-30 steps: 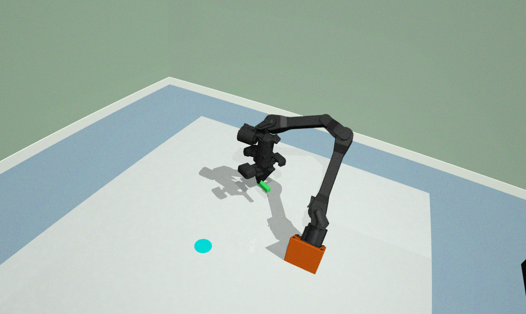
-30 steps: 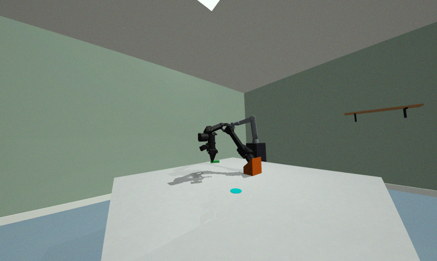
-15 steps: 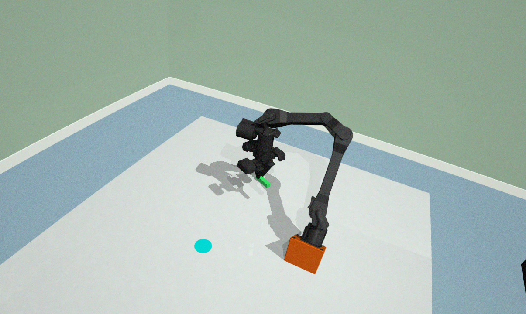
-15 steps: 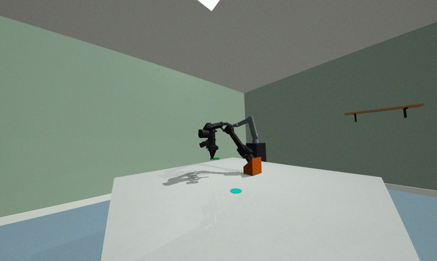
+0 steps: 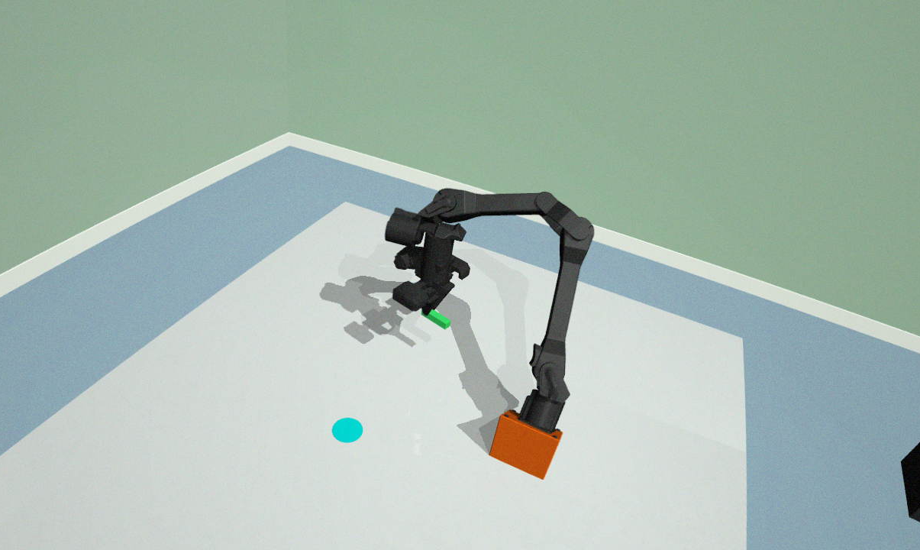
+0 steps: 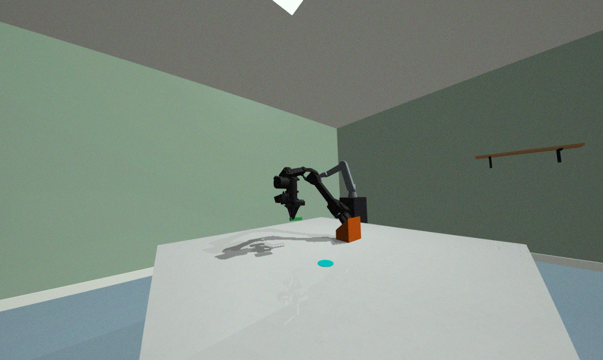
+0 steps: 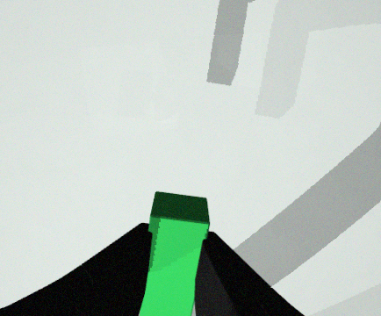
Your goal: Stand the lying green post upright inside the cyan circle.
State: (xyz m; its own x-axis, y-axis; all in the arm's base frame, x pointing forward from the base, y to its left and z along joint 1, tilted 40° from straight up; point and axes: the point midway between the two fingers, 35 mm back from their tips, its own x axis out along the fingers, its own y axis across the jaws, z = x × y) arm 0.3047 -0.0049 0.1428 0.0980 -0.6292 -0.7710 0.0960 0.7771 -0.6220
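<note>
My gripper tip is now 20 mm past the green post. The rest, counted from my gripper tip: cyan circle: 260 mm to the left, 130 mm below.
</note>
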